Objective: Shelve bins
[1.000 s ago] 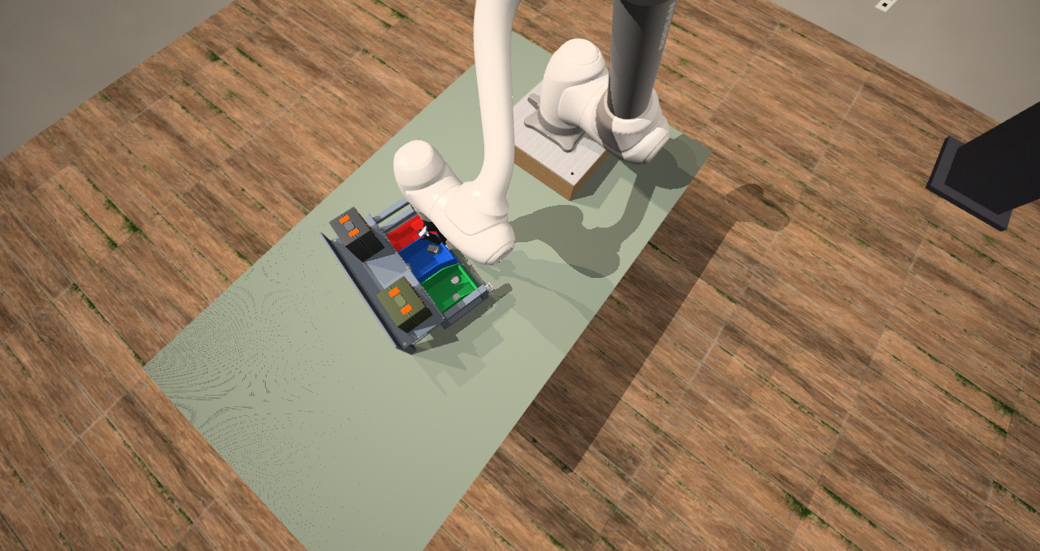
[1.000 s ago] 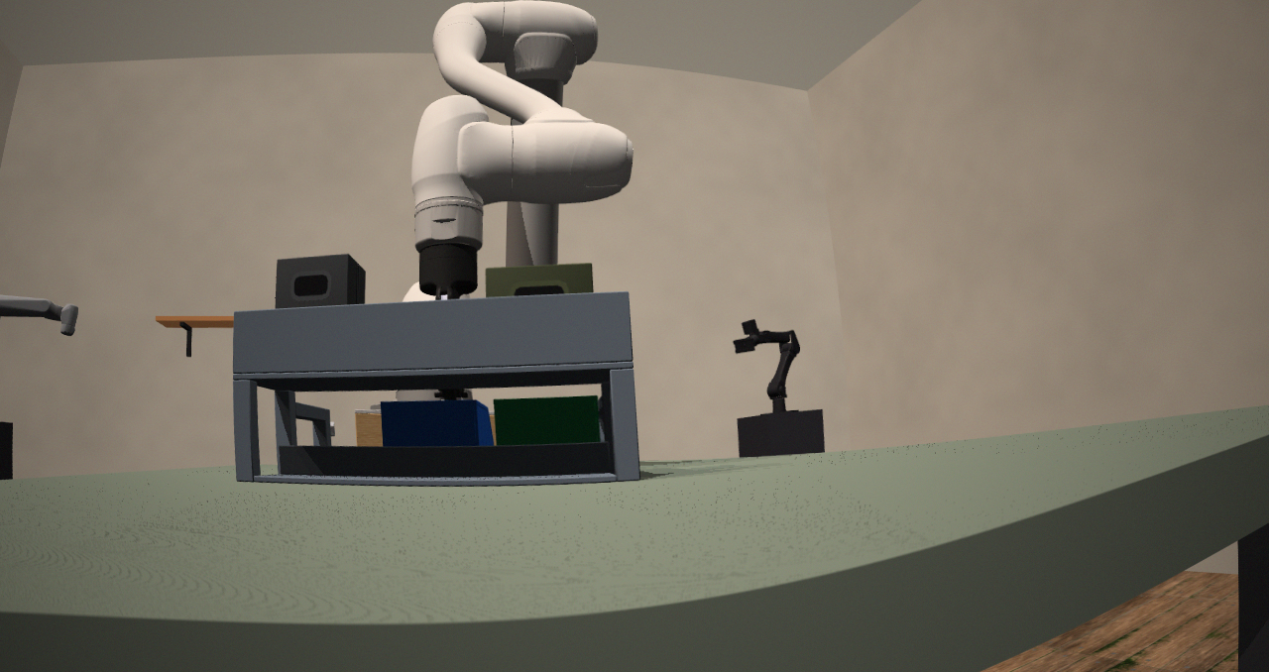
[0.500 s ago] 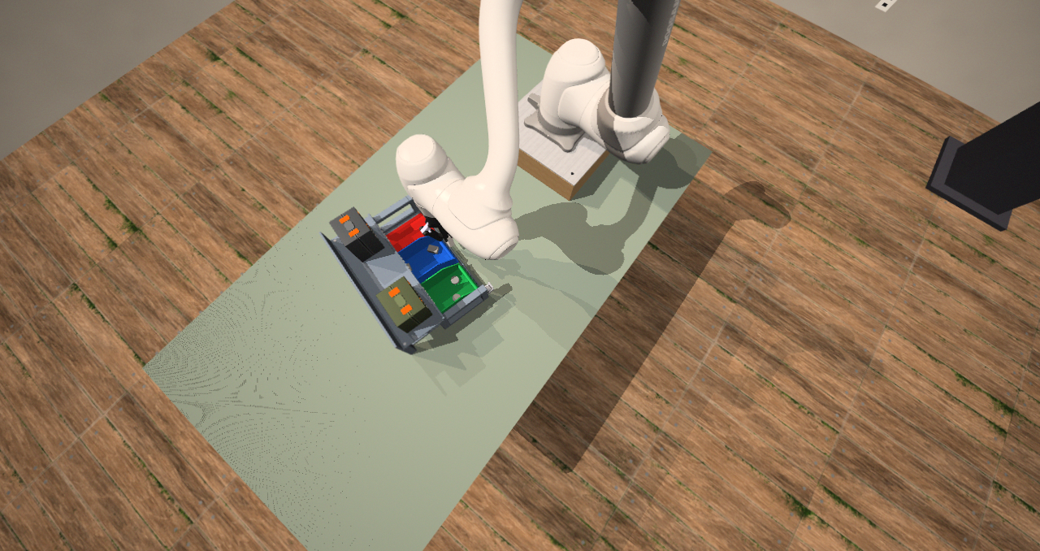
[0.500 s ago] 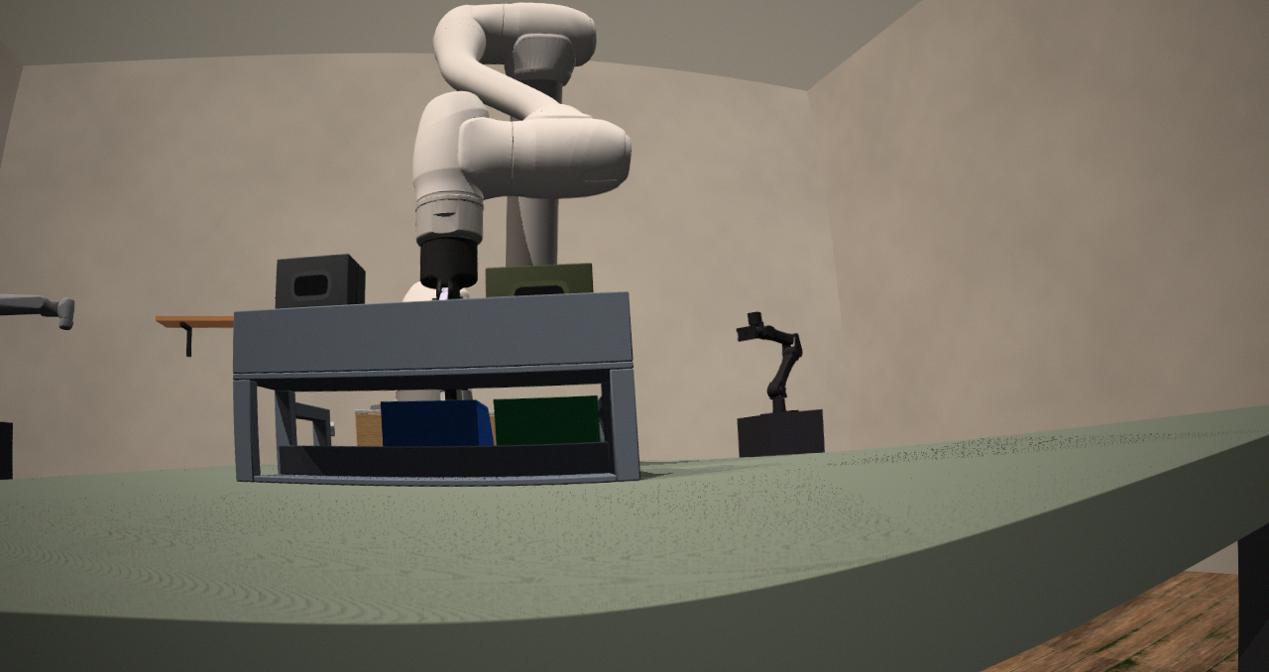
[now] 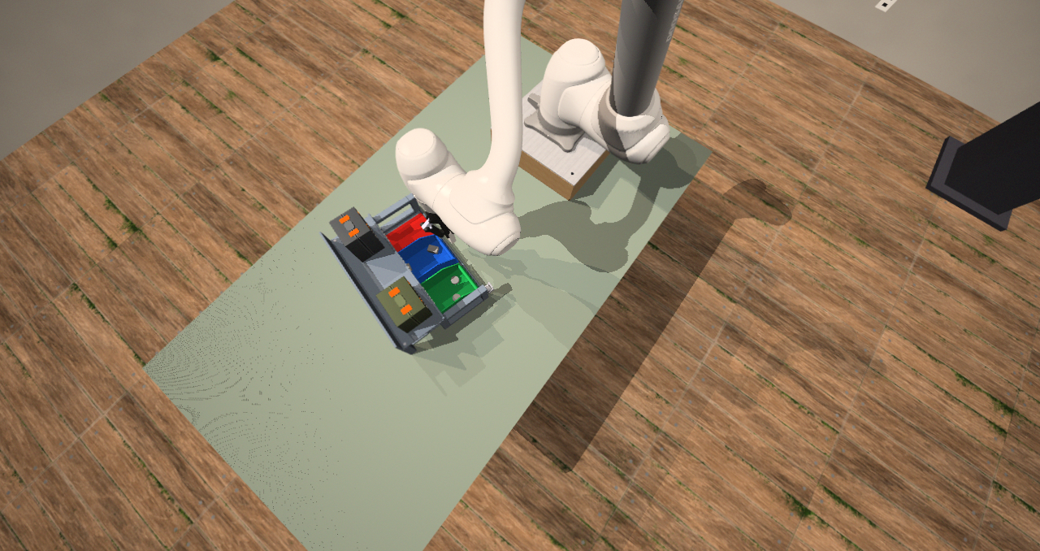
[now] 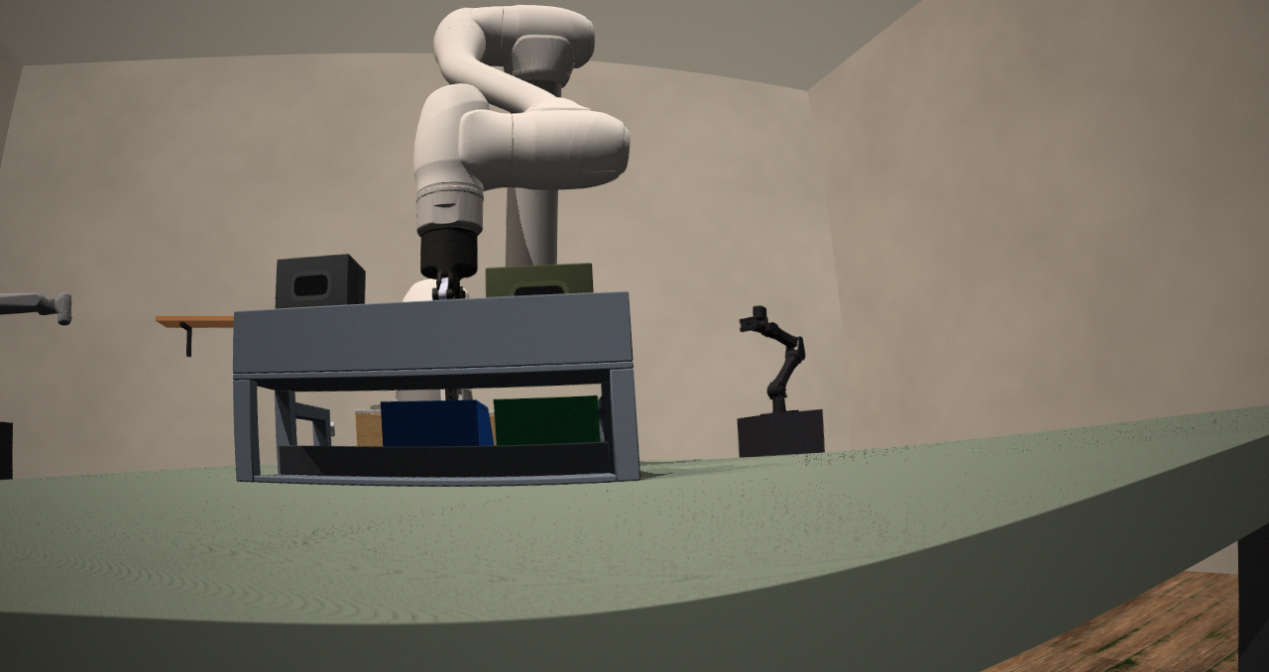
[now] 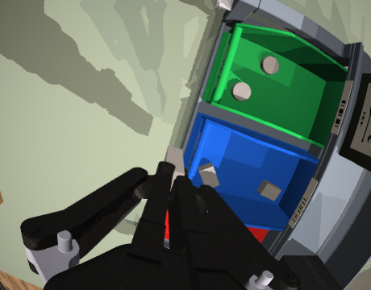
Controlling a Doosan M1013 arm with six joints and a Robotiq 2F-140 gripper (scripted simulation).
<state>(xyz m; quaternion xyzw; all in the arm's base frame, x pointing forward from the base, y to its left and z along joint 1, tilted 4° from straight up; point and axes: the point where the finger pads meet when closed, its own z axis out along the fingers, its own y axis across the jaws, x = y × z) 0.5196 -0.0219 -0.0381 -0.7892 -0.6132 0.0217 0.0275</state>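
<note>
Now: hand 11 cm short of the blue bin, 3 cm to the left of it and 5 cm above it. Also, from my hand: black box: 17 cm ahead, 16 cm to the right, 7 cm above; then olive box: 23 cm ahead, 6 cm to the left, 6 cm above; then green bin: 14 cm ahead, 9 cm to the left, 5 cm below.
</note>
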